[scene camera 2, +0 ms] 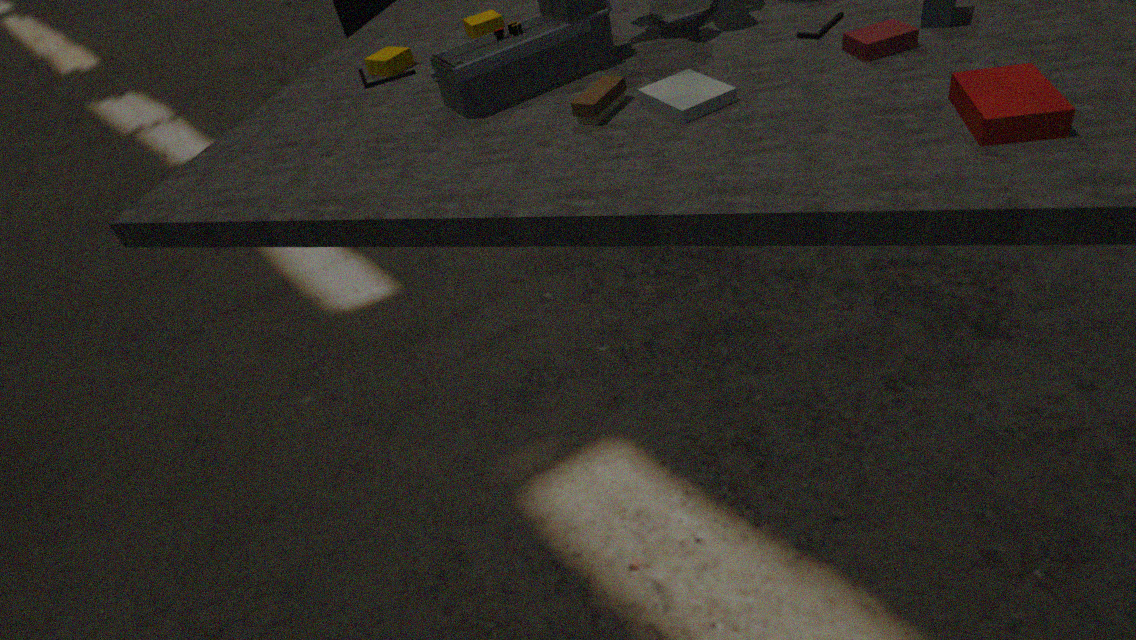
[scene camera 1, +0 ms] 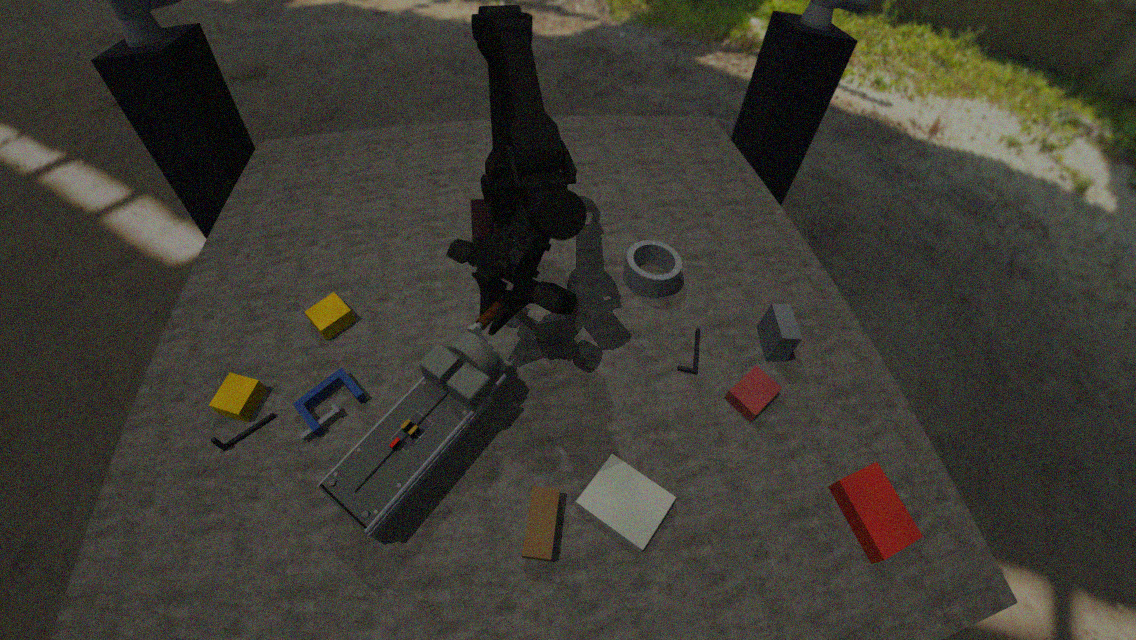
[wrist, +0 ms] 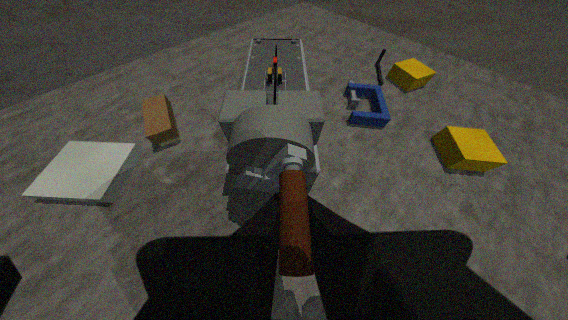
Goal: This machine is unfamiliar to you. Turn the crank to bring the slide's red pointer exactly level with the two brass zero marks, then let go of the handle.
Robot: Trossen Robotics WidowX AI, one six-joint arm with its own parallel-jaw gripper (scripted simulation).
Observation:
I see my gripper (scene camera 1: 486, 332), a brown crank handle (wrist: 295, 250) and a brown block (scene camera 1: 539, 535).
The brown block shows as well in scene camera 2 (scene camera 2: 593, 105) and in the wrist view (wrist: 160, 125). My gripper is seen too in the wrist view (wrist: 289, 198).

